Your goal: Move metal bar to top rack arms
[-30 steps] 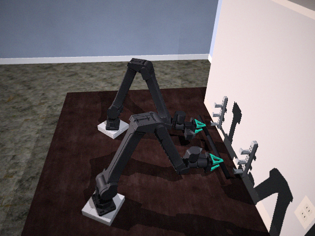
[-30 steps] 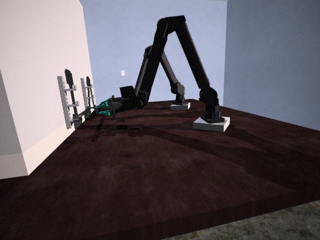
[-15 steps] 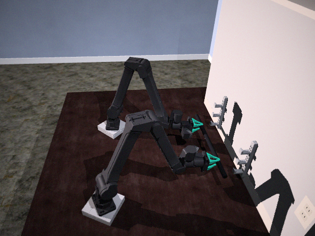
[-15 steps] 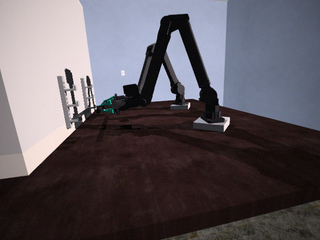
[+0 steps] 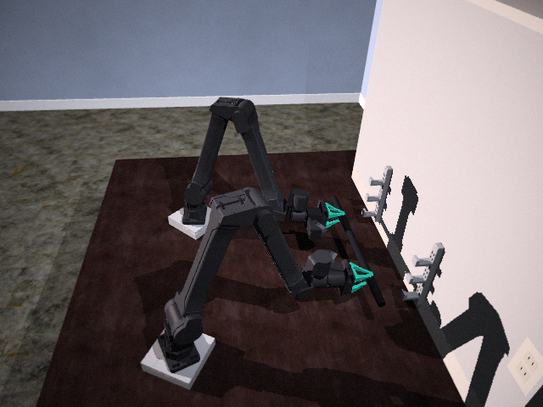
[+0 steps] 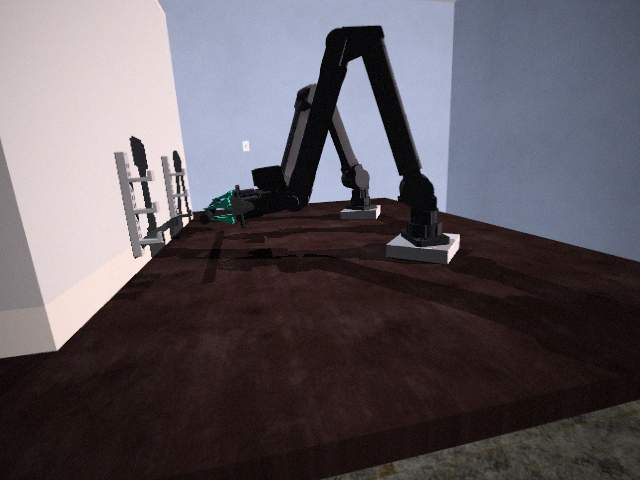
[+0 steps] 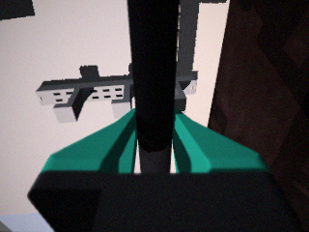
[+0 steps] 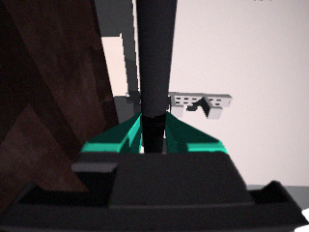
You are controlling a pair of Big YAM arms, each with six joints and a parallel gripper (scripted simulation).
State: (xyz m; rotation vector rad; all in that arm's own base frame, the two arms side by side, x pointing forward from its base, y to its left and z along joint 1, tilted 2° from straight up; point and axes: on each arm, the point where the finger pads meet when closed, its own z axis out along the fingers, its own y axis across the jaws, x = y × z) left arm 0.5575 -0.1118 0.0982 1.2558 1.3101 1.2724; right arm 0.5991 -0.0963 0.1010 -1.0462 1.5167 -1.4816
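Now: the dark metal bar 150 mm to the left of my right hand and 10 mm behind it. Round my right hand: white wall 330 mm above, 310 mm ahead, 140 mm to the left.
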